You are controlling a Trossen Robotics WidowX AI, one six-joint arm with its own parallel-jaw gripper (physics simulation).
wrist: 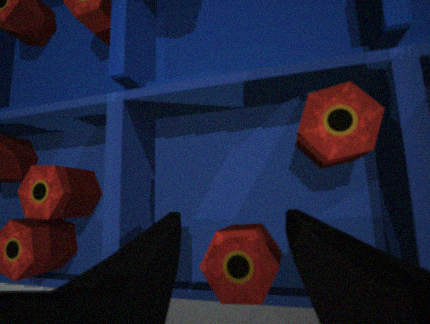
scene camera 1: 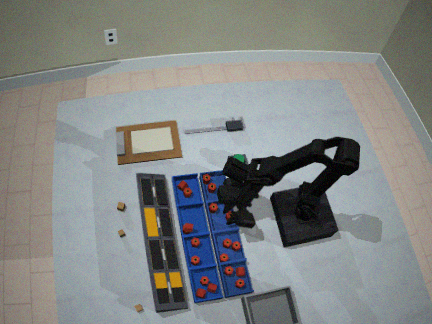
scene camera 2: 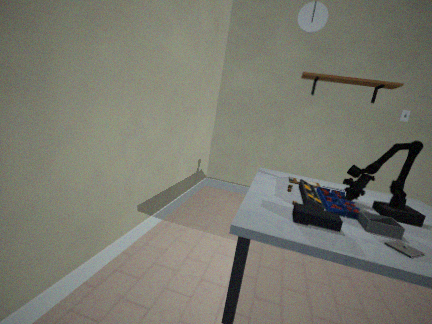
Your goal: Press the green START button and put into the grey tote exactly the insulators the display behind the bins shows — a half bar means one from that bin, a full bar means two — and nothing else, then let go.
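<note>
My gripper (scene camera 1: pixel 234 214) (scene camera 2: pixel 353 195) (wrist: pixel 233 220) is half open and empty, low over the second bin from the top in the column nearer my base. In the wrist view, one red insulator (wrist: pixel 240 265) shows between the fingertips, ungripped; another insulator (wrist: pixel 341 122) lies at upper right in that bin. The blue bins (scene camera 1: pixel 192 215) hold red insulators. The display (scene camera 1: pixel 141 200) (scene camera 2: pixel 301 190) shows one full yellow bar in its second row, left, and two half bars in the bottom row. The green START button (scene camera 1: pixel 239 158) is partly behind the arm. The grey tote (scene camera 1: pixel 246 307) (scene camera 2: pixel 385 229) shows bare inside where visible.
A clipboard (scene camera 1: pixel 177 142) and a caliper-like tool (scene camera 1: pixel 234 125) lie beyond the bins. Small tan blocks (scene camera 1: pixel 121 206) (scene camera 1: pixel 121 233) (scene camera 1: pixel 139 308) lie left of the display. A black box (scene camera 2: pixel 316 217) stands beside the display's near end; a flat grey plate (scene camera 2: pixel 405 249) lies near the table edge.
</note>
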